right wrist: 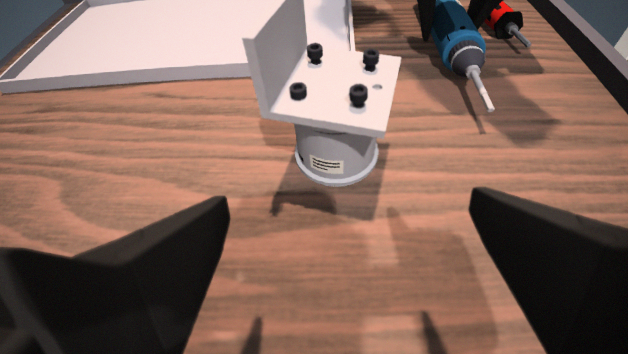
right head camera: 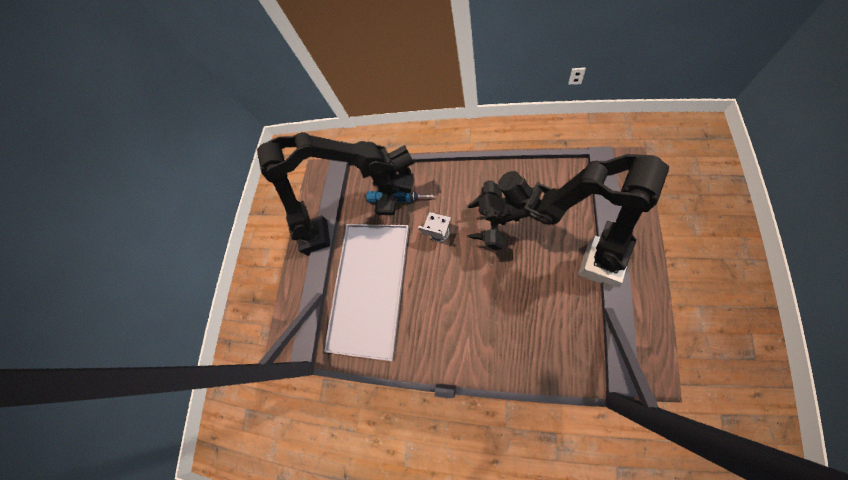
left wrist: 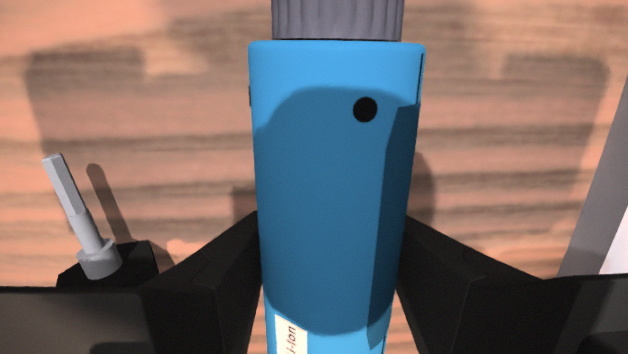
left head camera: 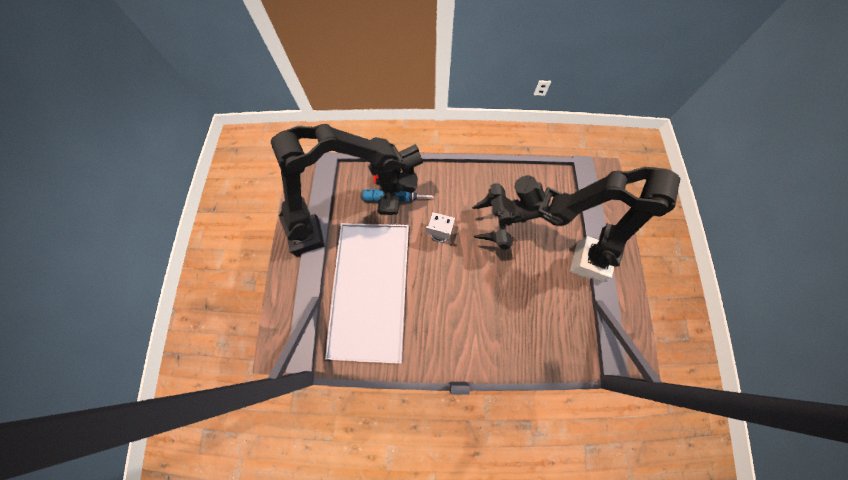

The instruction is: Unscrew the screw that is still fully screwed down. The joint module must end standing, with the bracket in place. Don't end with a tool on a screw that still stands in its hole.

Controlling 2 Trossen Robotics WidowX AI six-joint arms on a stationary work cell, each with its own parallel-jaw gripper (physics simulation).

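Frame: origin at the left arm's base, x ahead, y left, z up, level; metres.
Seen in the pictures: left gripper, fingertip midpoint: [right wrist: 444, 39] [right head camera: 395, 199] [left wrist: 324, 222] [left head camera: 392, 198]; right gripper, fingertip midpoint: [right wrist: 349, 203] [right head camera: 468, 221] [left head camera: 473, 222]; left arm's base, link origin: [right head camera: 309, 233] [left head camera: 302, 232]; right arm's base, link origin: [right head camera: 608, 258] [left head camera: 599, 256].
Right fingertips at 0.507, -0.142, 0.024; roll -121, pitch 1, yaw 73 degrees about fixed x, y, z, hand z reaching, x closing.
Note:
Offsets run from my right fingertips to a thing's top centre, as dx, dy, dz. "spot": to the spot under its first point.
The grey joint module {-0.093, +0.028, -0.020} [right wrist: 337, 142] stands upright on the table, with the white L-shaped bracket [left head camera: 440, 223] [right head camera: 438, 224] [right wrist: 333, 80] on top. In the right wrist view, the near-left screw {-0.088, +0.003, -0.012} [right wrist: 298, 91] sits down on the plate; the near-right screw {-0.068, +0.032, -0.006} [right wrist: 358, 95], far-left screw {-0.117, +0.023, -0.007} [right wrist: 314, 52] and far-right screw {-0.098, +0.052, -0.007} [right wrist: 370, 59] stand raised. The blue electric screwdriver {-0.190, +0.189, -0.043} [left head camera: 370, 195] [right head camera: 373, 196] [left wrist: 330, 175] [right wrist: 462, 42] lies on the table. My left gripper [left wrist: 324, 222] is shut on its body, fingers touching both sides. My right gripper [left head camera: 475, 221] [right head camera: 469, 221] [right wrist: 349, 203] is open and empty, to the right of the module.
A red tool {-0.199, +0.267, -0.055} [left head camera: 375, 178] [right wrist: 504, 16] with a hex bit {spot: -0.161, +0.259, -0.067} [left wrist: 65, 187] lies beside the blue screwdriver, partly hidden by the left arm. A white tray {-0.358, -0.081, -0.068} [left head camera: 373, 297] [right head camera: 367, 297] [right wrist: 165, 40] lies at the left of the table, near the module.

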